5 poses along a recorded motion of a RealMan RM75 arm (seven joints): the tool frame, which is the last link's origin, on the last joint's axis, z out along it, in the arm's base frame.
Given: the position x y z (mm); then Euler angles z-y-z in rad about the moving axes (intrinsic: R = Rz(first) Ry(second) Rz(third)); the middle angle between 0 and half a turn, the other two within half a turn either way.
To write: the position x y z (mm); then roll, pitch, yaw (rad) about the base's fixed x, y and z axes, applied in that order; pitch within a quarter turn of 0, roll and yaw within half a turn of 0. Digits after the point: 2 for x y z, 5 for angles.
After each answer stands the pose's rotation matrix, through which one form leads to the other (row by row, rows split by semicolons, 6 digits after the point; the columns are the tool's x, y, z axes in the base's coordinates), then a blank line. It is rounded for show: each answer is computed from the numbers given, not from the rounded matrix.
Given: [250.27 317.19 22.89 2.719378 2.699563 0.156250]
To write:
[250.27 317.19 22.89 3.06808 0.43627 -0.59477]
0.750697 -0.533096 -0.390209; -0.507833 -0.843432 0.175294; -0.422564 0.066568 -0.903885

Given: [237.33 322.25 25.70 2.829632 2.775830 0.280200]
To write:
[237.33 322.25 25.70 3.03607 0.35087 -0.61088]
0.769236 -0.540745 -0.340399; -0.538644 -0.835351 0.109775; -0.343713 0.098911 -0.933851

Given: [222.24 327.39 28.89 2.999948 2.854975 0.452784]
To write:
[222.24 327.39 28.89 3.01336 0.25704 -0.61102]
0.792152 -0.542368 -0.279878; -0.554857 -0.830988 0.039911; -0.254222 0.123677 -0.959206

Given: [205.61 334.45 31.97 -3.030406 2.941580 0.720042]
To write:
[205.61 334.45 31.97 3.00870 0.14993 -0.61885]
0.805408 -0.558864 -0.197455; -0.573592 -0.818845 -0.022045; -0.149365 0.131014 -0.980064

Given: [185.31 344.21 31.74 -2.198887 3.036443 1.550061]
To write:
[185.31 344.21 31.74 3.03647 0.00218 -0.60747]
0.821093 -0.567453 -0.061672; -0.570790 -0.816692 -0.084925; -0.002176 0.104933 -0.994477

